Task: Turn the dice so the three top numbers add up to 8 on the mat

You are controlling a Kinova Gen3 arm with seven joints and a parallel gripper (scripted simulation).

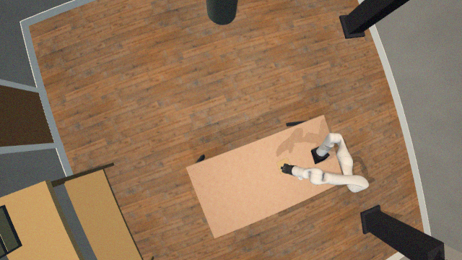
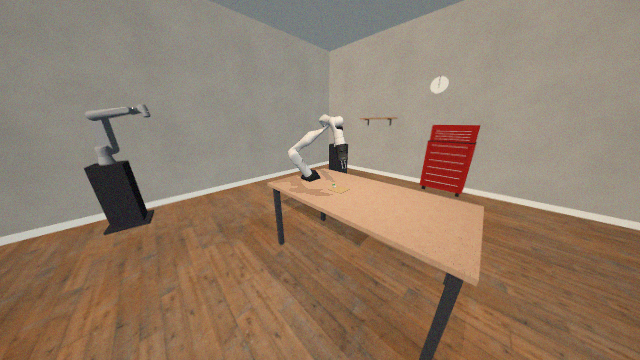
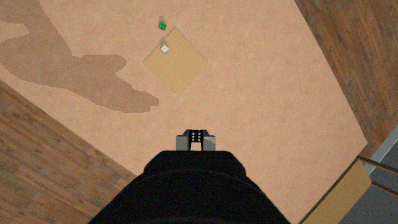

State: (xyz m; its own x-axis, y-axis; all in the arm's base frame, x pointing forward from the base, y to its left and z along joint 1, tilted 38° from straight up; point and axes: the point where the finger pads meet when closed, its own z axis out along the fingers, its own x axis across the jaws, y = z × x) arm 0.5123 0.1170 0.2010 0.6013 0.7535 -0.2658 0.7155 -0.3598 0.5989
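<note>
Now: the green die 23 cm behind my hand, 11 cm to the left of it and 24 cm below it. Also, from my hand: black die 1 cm below; then tan mat 12 cm behind, 8 cm to the left, 25 cm below; then white die 17 cm behind, 8 cm to the left, 24 cm below.
</note>
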